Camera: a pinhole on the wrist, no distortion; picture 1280 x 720 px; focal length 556.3 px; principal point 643.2 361.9 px. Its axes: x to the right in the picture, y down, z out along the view. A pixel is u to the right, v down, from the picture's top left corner.
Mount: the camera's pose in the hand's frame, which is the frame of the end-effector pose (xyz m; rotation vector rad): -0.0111 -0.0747 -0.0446 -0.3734 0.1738 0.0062
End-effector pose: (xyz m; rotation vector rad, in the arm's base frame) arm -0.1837 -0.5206 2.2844 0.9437 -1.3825 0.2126
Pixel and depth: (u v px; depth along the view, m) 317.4 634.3 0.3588
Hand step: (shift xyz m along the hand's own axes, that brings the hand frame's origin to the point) -0.1646 0.2248 0.2563
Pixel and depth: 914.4 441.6 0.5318
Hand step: 0.3306 0.1828 0.3710
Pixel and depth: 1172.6 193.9 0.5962
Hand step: 0.6547 -0.0404 0.4705
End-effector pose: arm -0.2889 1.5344 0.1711 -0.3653 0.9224 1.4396
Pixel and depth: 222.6 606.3 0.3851
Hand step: -0.2397 0.2304 0.2965
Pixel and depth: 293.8 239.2 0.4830
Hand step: -0.2248 0.0095 0.4882
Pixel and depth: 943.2 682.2 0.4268
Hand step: 0.2779 0.3033 0.2183
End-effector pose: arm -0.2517 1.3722 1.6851 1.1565 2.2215 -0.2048
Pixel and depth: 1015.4 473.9 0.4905
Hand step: 0.3907 0.1870 0.3133
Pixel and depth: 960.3 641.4 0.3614
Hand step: 0.2456 0.2204 0.1857
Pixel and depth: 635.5 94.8 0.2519
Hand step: 0.0323 -0.0957 0.2307
